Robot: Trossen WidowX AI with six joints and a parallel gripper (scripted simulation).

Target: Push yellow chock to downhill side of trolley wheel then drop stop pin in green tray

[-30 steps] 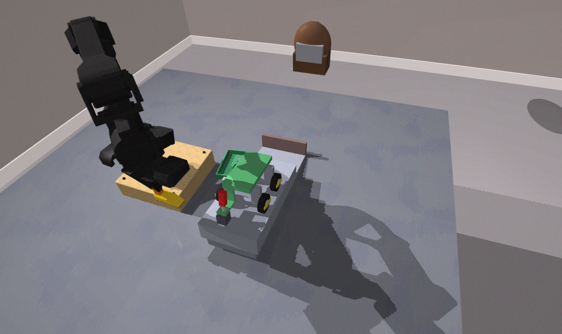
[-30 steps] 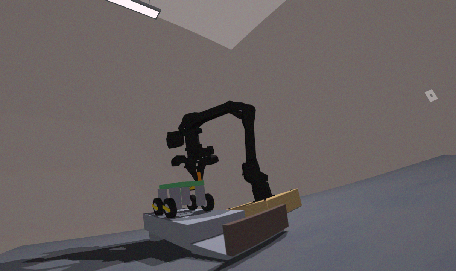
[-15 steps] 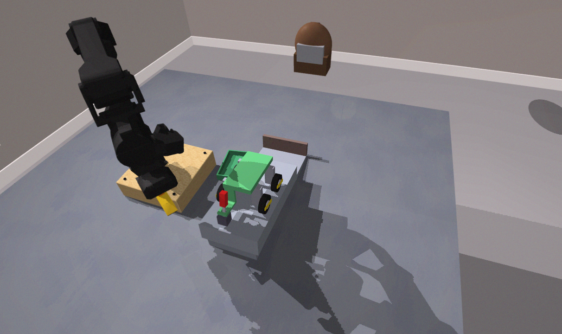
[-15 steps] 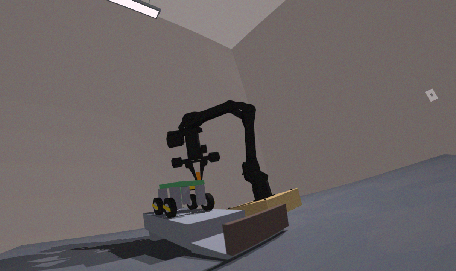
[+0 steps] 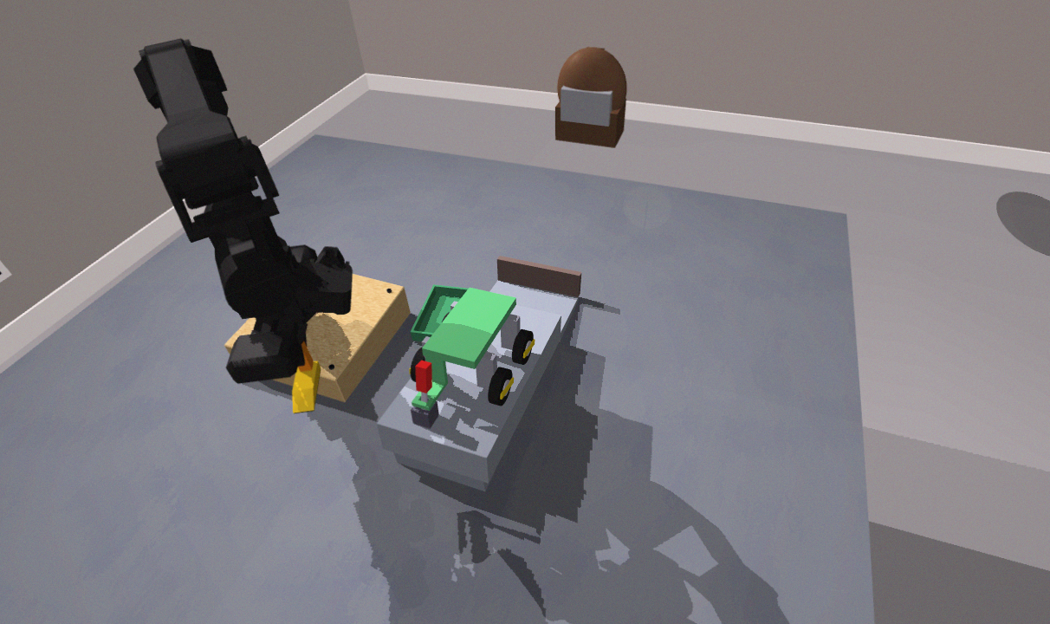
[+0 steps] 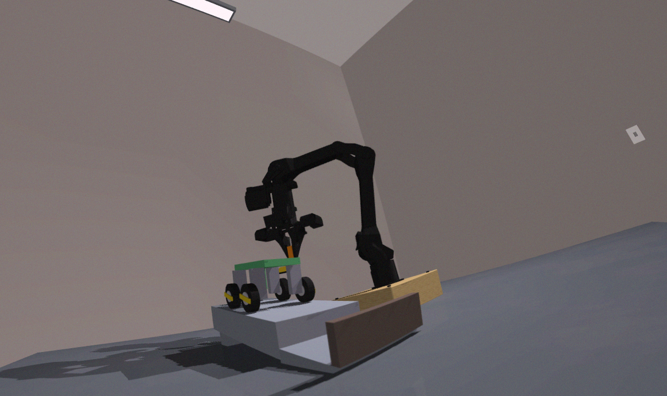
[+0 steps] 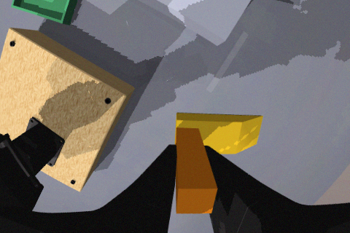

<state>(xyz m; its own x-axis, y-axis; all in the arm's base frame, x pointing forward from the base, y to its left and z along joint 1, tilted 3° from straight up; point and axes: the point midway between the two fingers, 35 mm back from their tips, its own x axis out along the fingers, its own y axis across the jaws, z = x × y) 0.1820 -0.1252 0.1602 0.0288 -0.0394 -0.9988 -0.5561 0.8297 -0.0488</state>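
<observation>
Now: gripper tip 14 cm short of the trolley, 15 cm to the right of it and 6 cm above it. From my gripper tip the other things lie so: yellow chock (1 cm ahead, 2 cm to the right, 1 cm below); then grey ramp (14 cm ahead, 15 cm to the left, 13 cm below); then red-headed stop pin (13 cm ahead, 5 cm to the left, 5 cm below).
</observation>
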